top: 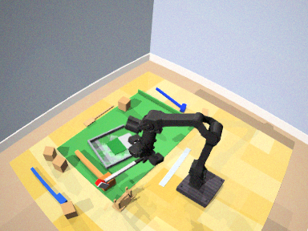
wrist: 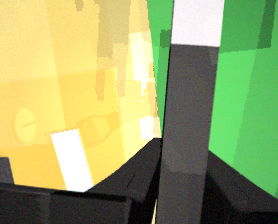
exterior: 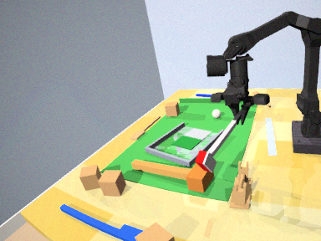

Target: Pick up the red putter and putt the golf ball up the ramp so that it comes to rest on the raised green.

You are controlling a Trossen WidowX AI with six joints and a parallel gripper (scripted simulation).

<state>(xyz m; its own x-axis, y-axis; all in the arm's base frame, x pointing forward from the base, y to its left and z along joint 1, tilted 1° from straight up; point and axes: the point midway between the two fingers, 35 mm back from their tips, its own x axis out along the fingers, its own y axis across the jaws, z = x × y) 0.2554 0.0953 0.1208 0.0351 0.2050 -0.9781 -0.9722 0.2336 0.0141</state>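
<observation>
The white strip is 11 cm behind my gripper tip, 16 cm to the right of it and 12 cm below it. The rest, counted from my gripper tip: wooden stand: 3 cm behind, 19 cm to the left, 9 cm below; white golf ball: 15 cm ahead, 31 cm to the right, 10 cm below; red putter: 2 cm ahead, 11 cm to the left, 2 cm above.
</observation>
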